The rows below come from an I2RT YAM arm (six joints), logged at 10 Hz.
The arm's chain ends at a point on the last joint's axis. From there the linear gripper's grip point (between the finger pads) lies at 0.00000 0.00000 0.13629 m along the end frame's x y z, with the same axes.
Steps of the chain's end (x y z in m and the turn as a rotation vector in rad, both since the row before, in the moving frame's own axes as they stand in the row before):
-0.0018, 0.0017, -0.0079, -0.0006, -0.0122, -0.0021
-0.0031, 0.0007, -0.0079, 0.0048, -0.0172, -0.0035
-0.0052, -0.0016, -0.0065, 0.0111, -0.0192, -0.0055
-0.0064, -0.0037, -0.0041, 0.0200, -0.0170, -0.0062
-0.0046, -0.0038, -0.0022, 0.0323, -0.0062, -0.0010
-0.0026, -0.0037, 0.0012, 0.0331, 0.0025, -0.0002
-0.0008, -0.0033, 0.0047, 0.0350, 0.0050, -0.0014
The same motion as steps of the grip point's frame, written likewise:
-0.0035, 0.0018, -0.0079, -0.0006, -0.0122, -0.0021
-0.0054, 0.0000, -0.0079, 0.0048, -0.0172, -0.0035
-0.0078, -0.0031, -0.0065, 0.0111, -0.0192, -0.0055
-0.0087, -0.0064, -0.0041, 0.0200, -0.0170, -0.0062
-0.0054, -0.0082, -0.0023, 0.0323, -0.0062, -0.0010
-0.0023, -0.0082, 0.0011, 0.0331, 0.0025, -0.0002
-0.0001, -0.0081, 0.0046, 0.0350, 0.0050, -0.0014

